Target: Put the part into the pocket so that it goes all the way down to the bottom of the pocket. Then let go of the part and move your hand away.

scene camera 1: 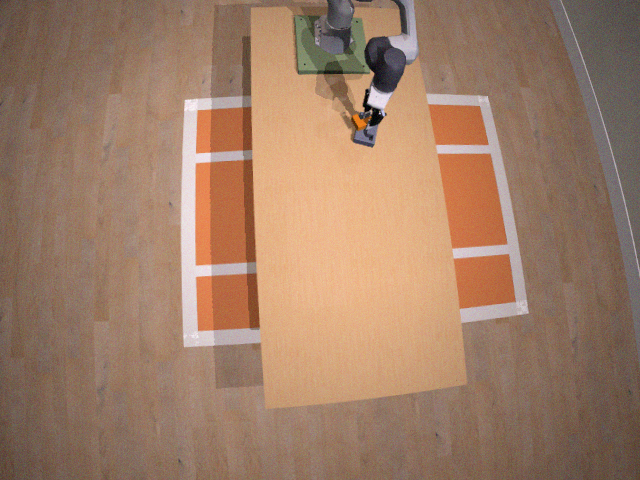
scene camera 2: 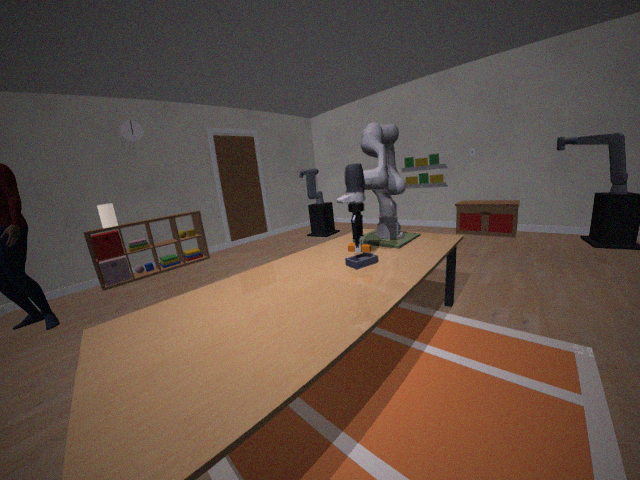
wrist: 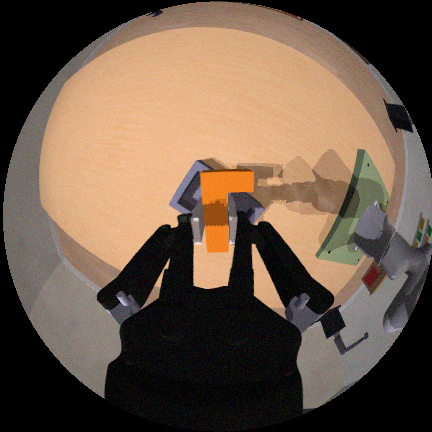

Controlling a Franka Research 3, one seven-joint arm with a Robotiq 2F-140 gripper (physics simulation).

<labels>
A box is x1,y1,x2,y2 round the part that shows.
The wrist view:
gripper: 216,206 [96,196,333,430]
orange L-shaped part: 215,183 [200,168,252,251], held by the gripper
</labels>
